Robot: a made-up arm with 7 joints. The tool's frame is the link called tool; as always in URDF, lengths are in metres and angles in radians.
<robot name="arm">
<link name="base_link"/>
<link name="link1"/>
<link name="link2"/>
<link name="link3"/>
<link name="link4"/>
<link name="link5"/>
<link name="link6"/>
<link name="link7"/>
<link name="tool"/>
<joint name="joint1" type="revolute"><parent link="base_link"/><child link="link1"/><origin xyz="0.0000 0.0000 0.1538"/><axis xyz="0 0 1"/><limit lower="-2.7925" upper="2.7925" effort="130" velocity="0.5"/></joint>
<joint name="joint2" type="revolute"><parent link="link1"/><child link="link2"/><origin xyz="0.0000 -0.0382 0.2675" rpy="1.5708 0.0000 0.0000"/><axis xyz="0 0 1"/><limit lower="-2.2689" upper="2.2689" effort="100" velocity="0.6"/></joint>
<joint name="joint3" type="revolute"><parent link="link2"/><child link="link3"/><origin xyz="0.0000 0.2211 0.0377" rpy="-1.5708 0.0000 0.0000"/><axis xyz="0 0 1"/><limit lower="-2.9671" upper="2.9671" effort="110" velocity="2.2"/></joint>
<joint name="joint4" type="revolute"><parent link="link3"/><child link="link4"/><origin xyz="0.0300 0.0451 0.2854" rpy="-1.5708 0.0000 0.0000"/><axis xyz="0 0 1"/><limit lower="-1.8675" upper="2.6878" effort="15" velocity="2.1"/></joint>
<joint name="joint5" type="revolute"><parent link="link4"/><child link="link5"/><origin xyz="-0.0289 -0.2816 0.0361" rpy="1.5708 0.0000 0.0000"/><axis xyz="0 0 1"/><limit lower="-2.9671" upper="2.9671" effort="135" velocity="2.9"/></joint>
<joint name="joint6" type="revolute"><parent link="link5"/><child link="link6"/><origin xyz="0.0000 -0.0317 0.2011" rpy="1.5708 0.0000 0.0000"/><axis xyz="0 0 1"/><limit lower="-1.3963" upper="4.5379" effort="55" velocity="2.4"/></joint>
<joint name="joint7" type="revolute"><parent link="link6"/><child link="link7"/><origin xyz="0.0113 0.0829 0.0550" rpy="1.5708 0.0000 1.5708"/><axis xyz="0 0 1"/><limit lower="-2.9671" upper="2.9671" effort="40" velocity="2.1"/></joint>
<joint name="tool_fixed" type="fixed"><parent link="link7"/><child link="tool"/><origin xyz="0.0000 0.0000 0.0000"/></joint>
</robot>
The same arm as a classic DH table. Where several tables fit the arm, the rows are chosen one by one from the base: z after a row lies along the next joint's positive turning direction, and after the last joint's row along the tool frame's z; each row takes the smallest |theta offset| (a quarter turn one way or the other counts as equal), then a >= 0, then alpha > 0; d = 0 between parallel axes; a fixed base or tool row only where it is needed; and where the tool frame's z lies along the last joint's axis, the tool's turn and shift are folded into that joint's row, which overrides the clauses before.
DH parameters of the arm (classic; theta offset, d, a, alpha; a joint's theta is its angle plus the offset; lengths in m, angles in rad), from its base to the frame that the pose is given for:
joint1: 0 0.4213 0 1.5708
joint2: 0 0.0759 0 -1.5708
joint3: 0 0.5065 0.03 -1.5708
joint4: 0 0.0812 -0.0289 1.5708
joint5: 0 0.4827 0 1.5708
joint6: 1.5708 0.0867 0.0829 1.5708
joint7: 0 0.0113 0 0
Joint limits (rad, base to tool): -2.7925..2.7925 -2.2689..2.2689 -2.9671..2.9671 -1.8675..2.6878 -2.9671..2.9671 -1.3963..4.5379 -2.9671..2.9671

